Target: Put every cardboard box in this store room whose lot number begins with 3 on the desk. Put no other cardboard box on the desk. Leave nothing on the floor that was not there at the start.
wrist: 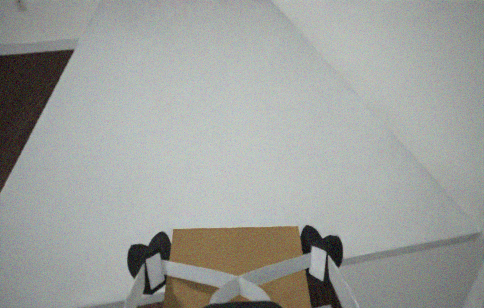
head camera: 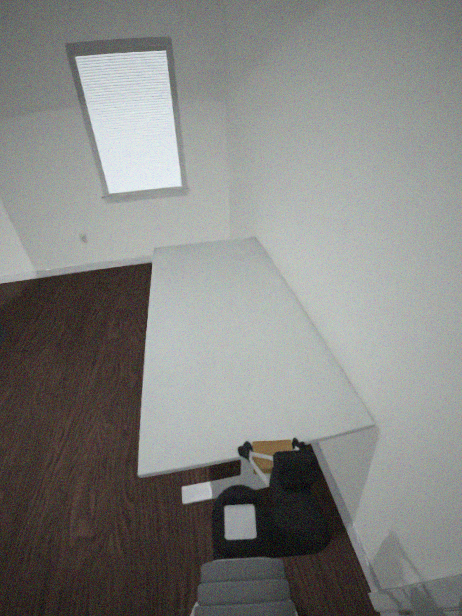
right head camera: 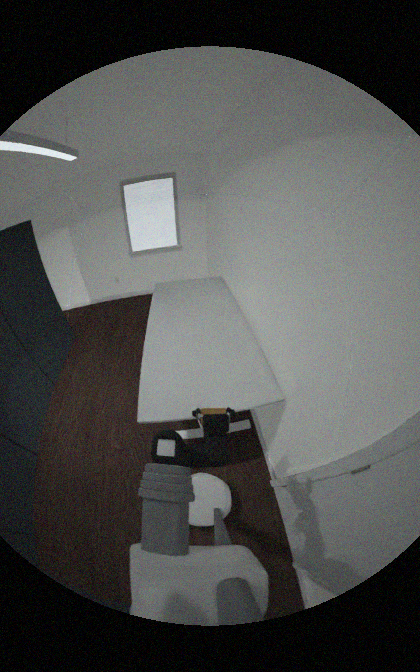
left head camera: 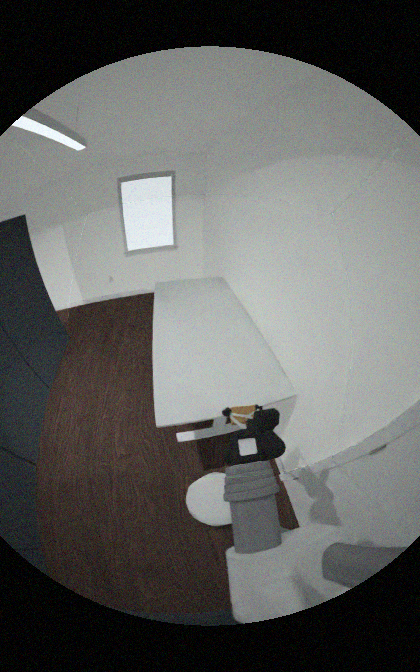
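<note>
A brown cardboard box is between the two fingers of my gripper, which is shut on it. No lot number can be read on the visible faces. The white desk lies beyond the gripper, along the right wall. The box's far end overlaps the desk's near edge in the head and wrist views; its underside is hidden, so contact cannot be told. No box shows on the visible desk top.
A bright window is in the far wall. A dark blue-grey cabinet-like surface stands at the left. The desk's foot bar sticks out below its near edge. The right wall runs along the desk.
</note>
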